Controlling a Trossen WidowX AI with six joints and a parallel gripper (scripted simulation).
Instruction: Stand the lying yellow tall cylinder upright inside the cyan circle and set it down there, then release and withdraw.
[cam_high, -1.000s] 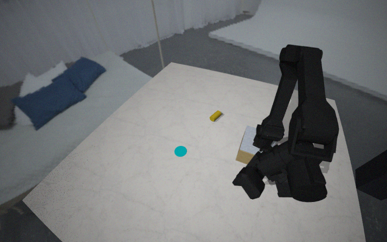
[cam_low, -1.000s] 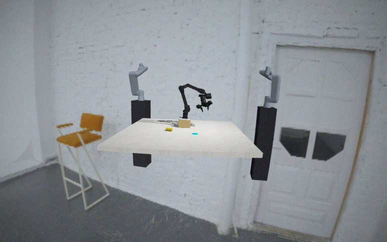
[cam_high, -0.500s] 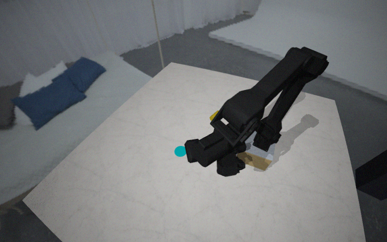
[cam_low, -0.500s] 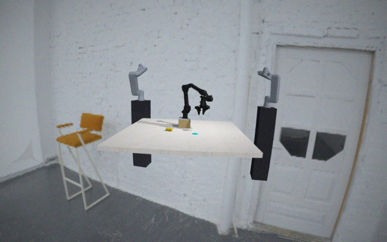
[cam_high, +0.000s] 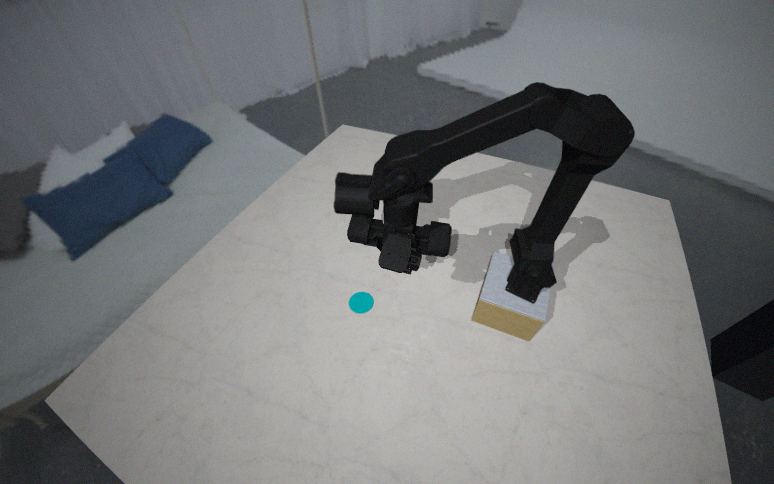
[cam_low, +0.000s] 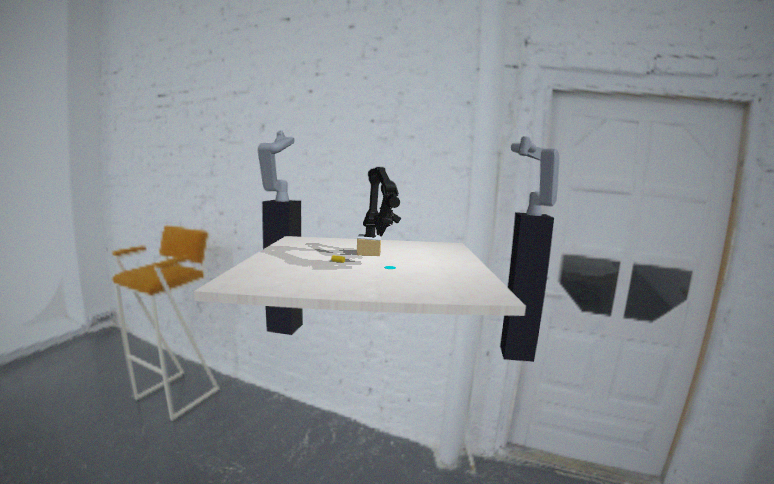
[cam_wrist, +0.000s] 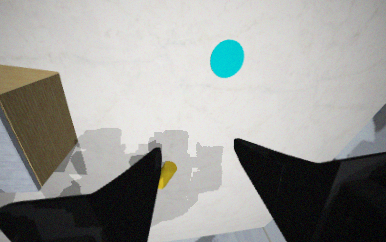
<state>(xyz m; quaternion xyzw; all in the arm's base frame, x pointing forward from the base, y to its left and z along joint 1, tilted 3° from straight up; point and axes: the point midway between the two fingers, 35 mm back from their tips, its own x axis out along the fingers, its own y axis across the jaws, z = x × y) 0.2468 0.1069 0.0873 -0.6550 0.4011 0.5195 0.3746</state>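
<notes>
Right now my gripper tip is 21 cm to the left of the yellow tall cylinder, 13 cm above it and 3 cm short of it. Round my gripper tip: cyan circle 15 cm below, 7 cm to the left, 6 cm ahead.
</notes>
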